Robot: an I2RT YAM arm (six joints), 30 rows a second.
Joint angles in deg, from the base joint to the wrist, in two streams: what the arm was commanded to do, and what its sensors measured. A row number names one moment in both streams.
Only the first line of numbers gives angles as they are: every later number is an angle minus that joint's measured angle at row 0.
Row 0, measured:
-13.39 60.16 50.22 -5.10 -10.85 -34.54
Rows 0 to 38, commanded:
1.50 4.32 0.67 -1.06 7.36 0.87
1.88 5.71 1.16 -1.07 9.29 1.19
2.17 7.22 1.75 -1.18 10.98 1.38
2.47 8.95 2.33 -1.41 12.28 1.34
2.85 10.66 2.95 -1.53 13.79 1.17
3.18 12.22 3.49 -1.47 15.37 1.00
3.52 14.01 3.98 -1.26 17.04 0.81
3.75 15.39 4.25 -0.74 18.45 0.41
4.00 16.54 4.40 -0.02 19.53 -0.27
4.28 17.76 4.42 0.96 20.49 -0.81
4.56 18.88 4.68 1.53 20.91 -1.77
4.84 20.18 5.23 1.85 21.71 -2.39
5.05 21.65 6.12 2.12 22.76 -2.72
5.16 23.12 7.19 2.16 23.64 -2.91
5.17 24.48 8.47 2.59 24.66 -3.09
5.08 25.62 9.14 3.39 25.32 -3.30
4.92 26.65 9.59 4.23 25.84 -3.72
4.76 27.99 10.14 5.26 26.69 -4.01
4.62 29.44 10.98 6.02 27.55 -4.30
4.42 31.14 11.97 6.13 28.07 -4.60
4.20 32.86 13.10 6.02 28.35 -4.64
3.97 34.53 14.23 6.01 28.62 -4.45
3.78 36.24 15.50 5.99 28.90 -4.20
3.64 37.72 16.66 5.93 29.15 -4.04
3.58 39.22 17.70 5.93 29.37 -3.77
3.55 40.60 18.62 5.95 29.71 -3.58
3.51 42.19 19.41 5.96 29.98 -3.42
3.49 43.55 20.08 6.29 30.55 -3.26
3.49 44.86 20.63 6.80 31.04 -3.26
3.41 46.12 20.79 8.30 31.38 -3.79
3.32 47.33 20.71 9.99 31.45 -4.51
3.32 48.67 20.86 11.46 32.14 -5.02
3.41 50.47 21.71 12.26 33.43 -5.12
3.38 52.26 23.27 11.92 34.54 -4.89
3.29 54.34 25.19 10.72 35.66 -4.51
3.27 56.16 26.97 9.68 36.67 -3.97
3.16 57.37 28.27 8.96 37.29 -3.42
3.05 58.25 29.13 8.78 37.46 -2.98
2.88 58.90 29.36 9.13 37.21 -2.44
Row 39, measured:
3.37 56.37 25.90 8.72 33.85 -4.22
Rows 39 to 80, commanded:
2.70 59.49 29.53 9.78 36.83 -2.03
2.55 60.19 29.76 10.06 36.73 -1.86
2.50 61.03 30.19 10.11 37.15 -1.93
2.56 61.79 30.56 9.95 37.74 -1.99
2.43 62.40 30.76 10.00 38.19 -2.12
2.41 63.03 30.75 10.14 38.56 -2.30
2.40 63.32 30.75 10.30 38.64 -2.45
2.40 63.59 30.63 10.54 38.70 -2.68
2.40 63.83 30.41 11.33 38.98 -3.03
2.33 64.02 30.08 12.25 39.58 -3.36
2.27 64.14 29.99 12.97 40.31 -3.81
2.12 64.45 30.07 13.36 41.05 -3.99
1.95 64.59 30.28 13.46 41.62 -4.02
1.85 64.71 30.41 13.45 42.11 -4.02
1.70 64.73 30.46 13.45 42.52 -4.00
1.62 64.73 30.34 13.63 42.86 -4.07
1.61 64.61 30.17 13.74 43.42 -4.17
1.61 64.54 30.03 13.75 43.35 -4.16
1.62 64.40 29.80 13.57 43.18 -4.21
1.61 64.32 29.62 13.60 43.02 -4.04
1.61 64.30 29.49 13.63 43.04 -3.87
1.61 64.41 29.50 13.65 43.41 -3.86
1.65 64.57 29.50 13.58 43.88 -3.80
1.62 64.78 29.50 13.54 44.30 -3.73
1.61 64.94 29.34 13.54 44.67 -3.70
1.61 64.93 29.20 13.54 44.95 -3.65
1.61 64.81 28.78 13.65 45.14 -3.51
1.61 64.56 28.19 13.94 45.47 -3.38
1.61 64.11 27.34 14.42 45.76 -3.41
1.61 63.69 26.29 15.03 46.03 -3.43
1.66 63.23 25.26 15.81 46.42 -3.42
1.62 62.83 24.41 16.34 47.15 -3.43
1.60 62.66 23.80 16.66 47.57 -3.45
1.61 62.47 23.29 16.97 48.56 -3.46
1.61 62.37 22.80 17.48 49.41 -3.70
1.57 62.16 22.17 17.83 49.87 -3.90
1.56 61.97 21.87 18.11 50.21 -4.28
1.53 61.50 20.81 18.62 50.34 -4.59
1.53 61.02 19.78 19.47 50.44 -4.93
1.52 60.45 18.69 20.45 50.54 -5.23
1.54 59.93 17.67 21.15 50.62 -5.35
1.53 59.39 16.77 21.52 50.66 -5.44
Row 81, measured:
1.77 61.68 20.87 21.09 48.91 -4.31
